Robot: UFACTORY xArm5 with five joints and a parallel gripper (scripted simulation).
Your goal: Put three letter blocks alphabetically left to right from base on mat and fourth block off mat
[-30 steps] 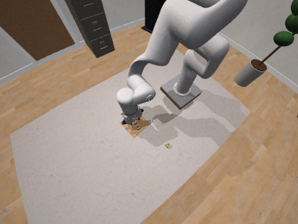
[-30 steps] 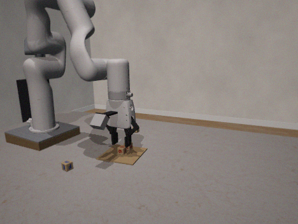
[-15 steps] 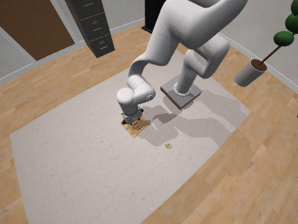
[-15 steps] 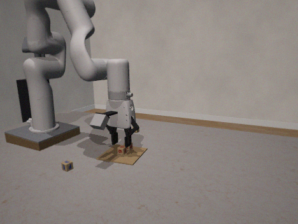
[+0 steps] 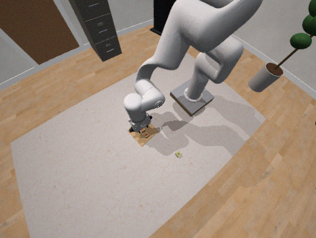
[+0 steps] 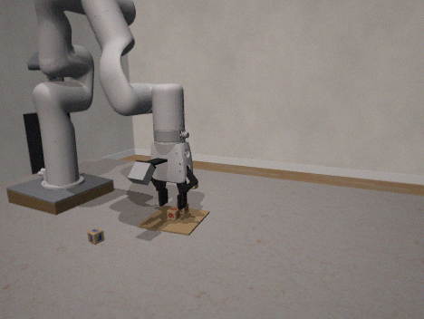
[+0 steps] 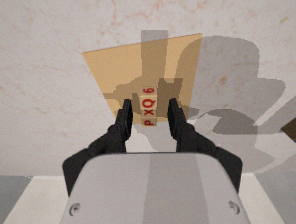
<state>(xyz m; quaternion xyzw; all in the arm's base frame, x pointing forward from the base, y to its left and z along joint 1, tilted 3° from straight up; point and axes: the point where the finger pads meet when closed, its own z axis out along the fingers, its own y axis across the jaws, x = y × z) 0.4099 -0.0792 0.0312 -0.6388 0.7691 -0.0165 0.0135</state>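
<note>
My gripper is now 50 mm above the tan mat. The rest, counted from my hand: blue-lettered block: 150 mm to the right, 120 mm behind, 40 mm below.
</note>
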